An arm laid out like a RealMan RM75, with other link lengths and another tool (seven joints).
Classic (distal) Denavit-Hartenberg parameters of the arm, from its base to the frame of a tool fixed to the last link. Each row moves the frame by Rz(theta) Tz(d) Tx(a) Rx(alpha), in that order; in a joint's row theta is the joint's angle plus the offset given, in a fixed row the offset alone. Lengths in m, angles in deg.
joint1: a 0, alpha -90, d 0.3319, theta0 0
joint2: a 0, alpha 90, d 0, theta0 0
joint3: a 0, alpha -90, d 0.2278, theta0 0
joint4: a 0, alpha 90, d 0, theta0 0
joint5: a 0, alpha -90, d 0.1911, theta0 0
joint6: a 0, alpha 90, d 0, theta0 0
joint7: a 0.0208, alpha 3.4, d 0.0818, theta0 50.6
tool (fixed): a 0, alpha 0, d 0.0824, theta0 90
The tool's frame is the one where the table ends.
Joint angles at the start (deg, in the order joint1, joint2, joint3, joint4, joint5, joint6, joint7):
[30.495 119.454 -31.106 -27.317 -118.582 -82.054 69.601]
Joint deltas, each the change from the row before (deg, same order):
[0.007 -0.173 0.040 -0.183 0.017 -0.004 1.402]
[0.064 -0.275 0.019 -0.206 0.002 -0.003 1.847]
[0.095 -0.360 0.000 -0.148 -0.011 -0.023 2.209]
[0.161 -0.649 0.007 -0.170 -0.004 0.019 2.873]
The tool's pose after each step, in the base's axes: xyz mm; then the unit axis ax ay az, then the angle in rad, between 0 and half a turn. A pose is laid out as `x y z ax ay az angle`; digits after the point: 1 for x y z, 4 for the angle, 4 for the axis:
256.3 290.3 56.6 0.0656 -0.9656 -0.2516 2.8715
256.5 291.6 59.1 0.0526 -0.9667 -0.2506 2.8691
256.8 292.8 62.1 0.0368 -0.9679 -0.2487 2.8657
257.6 295.2 67.0 0.0167 -0.9688 -0.2473 2.8640

